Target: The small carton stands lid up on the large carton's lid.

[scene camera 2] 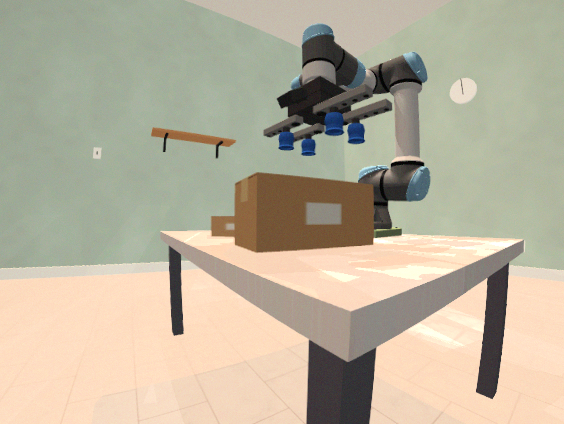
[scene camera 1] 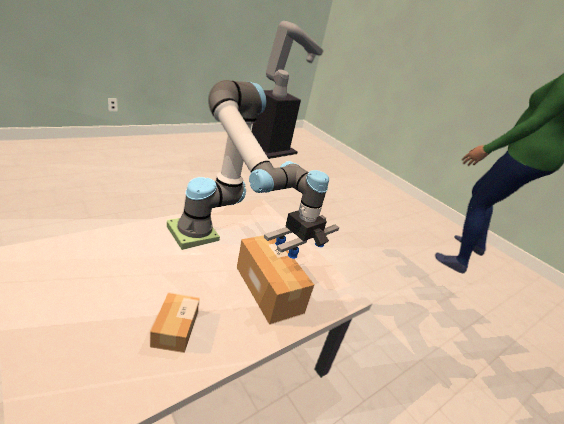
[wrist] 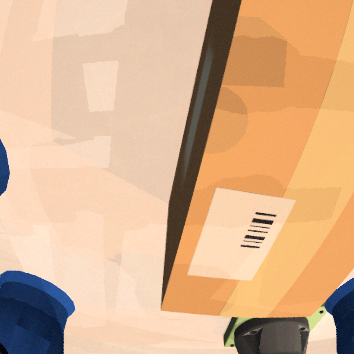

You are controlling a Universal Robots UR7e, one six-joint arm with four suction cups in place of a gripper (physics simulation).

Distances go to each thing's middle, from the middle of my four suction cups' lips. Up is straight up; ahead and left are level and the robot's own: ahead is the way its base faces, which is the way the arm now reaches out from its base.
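The large carton (scene camera 2: pixel 273 213) is here, and my suction cup is 80 mm to the left of it, 30 mm past it and 160 mm above it. There's also the small carton (scene camera 1: pixel 172 329), and that one's 200 mm below my suction cup, 50 mm behind it and 460 mm to the right of it.
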